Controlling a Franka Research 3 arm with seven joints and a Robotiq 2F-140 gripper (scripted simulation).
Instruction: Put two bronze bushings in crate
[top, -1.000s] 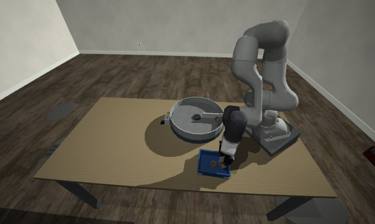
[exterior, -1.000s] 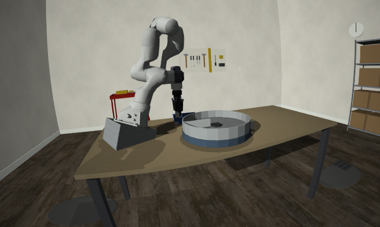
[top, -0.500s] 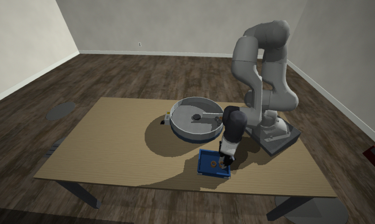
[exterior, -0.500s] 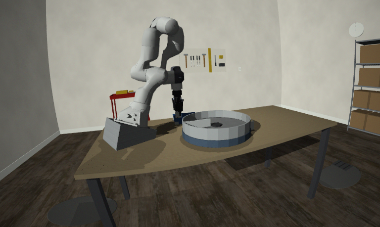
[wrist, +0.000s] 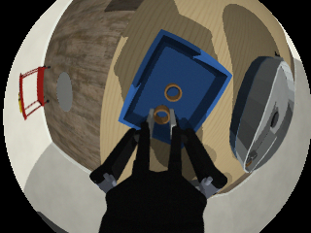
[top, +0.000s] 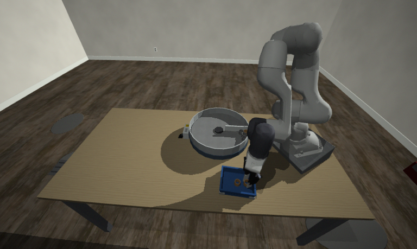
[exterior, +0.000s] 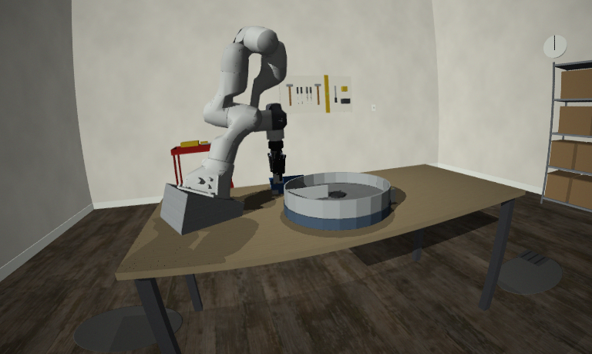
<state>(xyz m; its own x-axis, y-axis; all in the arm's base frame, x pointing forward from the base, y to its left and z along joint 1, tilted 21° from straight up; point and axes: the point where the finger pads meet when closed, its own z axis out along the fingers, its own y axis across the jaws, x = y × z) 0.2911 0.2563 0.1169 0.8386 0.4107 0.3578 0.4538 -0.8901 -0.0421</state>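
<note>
My gripper is now 50 mm short of the blue crate and 30 mm above it. The rest, counted from my hand: round grey turning table (200 mm ahead, 360 mm to the right).
</note>
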